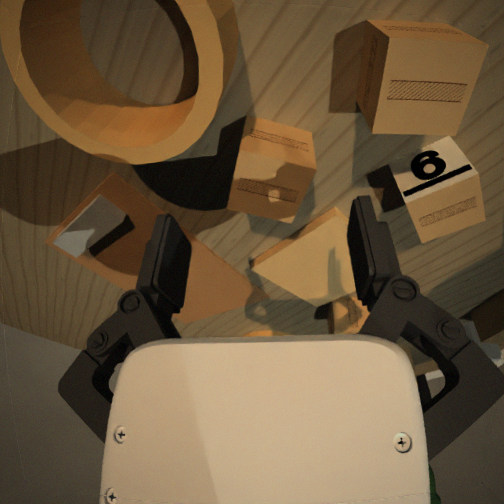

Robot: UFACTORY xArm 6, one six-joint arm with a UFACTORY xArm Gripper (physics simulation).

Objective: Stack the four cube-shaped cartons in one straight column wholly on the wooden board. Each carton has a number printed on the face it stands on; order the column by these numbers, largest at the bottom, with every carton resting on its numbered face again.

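My gripper [265, 230] is open and empty above a wood-grained surface [300, 60]. A plain tan carton [310, 262] lies tilted below and between the fingers, close to the right finger. Beyond it stands a second carton [272, 167] with a tape strip on its side. A third carton [440, 187] at the right shows a white face with an underlined 6 facing up. A fourth, seemingly larger carton [410, 75] is at the far right. Their other numbers are hidden.
A large tan ring like a tape roll [110, 75] stands at the far left. A flat brown slab [200, 285] with a grey and black piece [95, 230] on it lies under the left finger. Grey ground [40, 425] borders the wood surface near me.
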